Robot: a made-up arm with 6 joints. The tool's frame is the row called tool. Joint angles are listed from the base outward.
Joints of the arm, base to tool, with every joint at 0 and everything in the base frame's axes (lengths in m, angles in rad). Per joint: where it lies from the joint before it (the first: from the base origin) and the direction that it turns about. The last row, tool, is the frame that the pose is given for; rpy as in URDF.
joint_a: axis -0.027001 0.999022 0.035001 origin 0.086 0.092 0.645
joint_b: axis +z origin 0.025 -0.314 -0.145
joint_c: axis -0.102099 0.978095 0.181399 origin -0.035 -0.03 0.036
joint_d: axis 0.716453 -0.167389 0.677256 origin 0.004 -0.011 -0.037
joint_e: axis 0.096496 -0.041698 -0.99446 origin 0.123 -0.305 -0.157
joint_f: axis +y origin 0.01 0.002 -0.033
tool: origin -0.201 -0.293 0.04 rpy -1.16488 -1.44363 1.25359
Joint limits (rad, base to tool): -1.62..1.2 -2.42..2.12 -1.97..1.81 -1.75..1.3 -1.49..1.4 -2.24..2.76
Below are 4 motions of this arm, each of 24 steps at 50 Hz.
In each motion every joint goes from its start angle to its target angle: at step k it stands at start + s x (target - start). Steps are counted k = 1, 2, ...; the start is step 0. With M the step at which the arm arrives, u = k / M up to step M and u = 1 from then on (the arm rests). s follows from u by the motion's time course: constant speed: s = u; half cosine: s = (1 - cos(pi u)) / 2; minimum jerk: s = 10 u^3 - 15 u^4 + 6 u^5.
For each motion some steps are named. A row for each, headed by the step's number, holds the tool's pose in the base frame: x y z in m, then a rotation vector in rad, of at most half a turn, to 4 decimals.
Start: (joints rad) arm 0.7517 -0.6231 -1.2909 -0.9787 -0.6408 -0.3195
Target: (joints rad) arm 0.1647 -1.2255 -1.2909 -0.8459 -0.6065 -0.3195
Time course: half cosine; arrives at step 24
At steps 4, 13, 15, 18, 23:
4: -0.6472 -0.3951 0.7246 -1.5256 -1.4491 0.3772
13: -0.6630 -0.2337 0.5144 -1.9075 -1.4979 0.1440
15: -0.6517 -0.1920 0.4590 -1.9992 -1.4940 0.0700
18: -0.6276 -0.1384 0.3887 -2.1122 -1.4785 -0.0338
23: -0.5976 -0.0916 0.3294 -2.2056 -1.4549 -0.1325

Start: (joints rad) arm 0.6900 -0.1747 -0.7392 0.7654 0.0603 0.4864
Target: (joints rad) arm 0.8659 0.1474 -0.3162 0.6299 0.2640 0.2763
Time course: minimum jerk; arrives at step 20
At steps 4, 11, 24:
4: 0.1617 -0.7539 0.2421 0.5312 -1.2262 0.1204
11: 0.0421 -0.7039 0.1674 0.5902 -0.9554 -0.0419
24: -0.0504 -0.6794 0.1601 0.5887 -0.7402 -0.1124

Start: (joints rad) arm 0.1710 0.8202 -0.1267 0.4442 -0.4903 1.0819
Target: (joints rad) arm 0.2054 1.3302 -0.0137 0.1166 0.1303 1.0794
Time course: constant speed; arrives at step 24
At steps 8, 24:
8: 0.6849 -0.3164 0.2984 0.7795 -0.2604 1.4747
24: 0.6795 -0.3184 0.3286 0.5773 -0.1461 1.3143

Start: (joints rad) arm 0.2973 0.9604 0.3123 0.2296 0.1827 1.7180
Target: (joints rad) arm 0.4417 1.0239 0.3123 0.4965 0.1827 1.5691
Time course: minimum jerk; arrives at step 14
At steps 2, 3, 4, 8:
2: 0.6063 -0.4026 0.1802 0.1757 0.8323 1.0689
3: 0.6011 -0.3975 0.1722 0.1926 0.8355 1.0779
4: 0.5923 -0.3893 0.1594 0.2203 0.8408 1.0921
8: 0.5261 -0.3358 0.0828 0.4082 0.8749 1.1709

